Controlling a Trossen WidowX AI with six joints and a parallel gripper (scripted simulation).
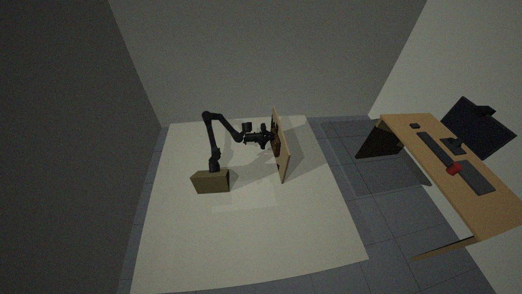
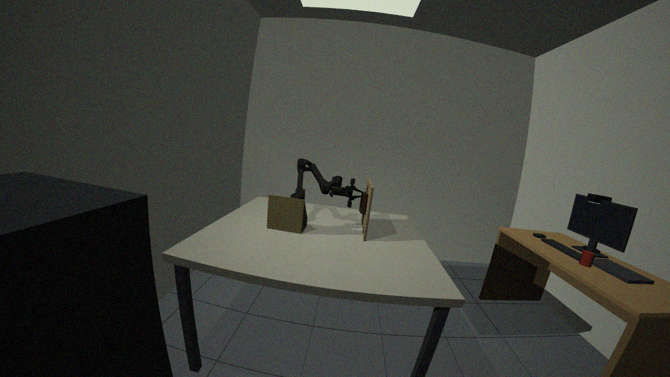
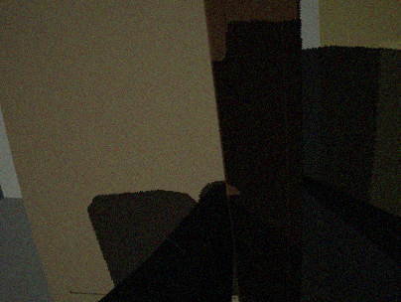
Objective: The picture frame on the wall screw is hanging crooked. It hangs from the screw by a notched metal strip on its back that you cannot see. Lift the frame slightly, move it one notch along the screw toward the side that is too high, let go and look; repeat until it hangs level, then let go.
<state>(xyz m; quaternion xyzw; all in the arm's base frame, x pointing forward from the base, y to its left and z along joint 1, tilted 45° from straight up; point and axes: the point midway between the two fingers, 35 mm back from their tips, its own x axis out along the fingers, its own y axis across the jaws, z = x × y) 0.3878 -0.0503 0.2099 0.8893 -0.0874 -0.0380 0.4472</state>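
My gripper tip is now 50 mm above the picture frame and 10 mm to the left of it. Round my gripper tip: tan wall panel 70 mm below, 20 mm ahead, 10 mm to the right.
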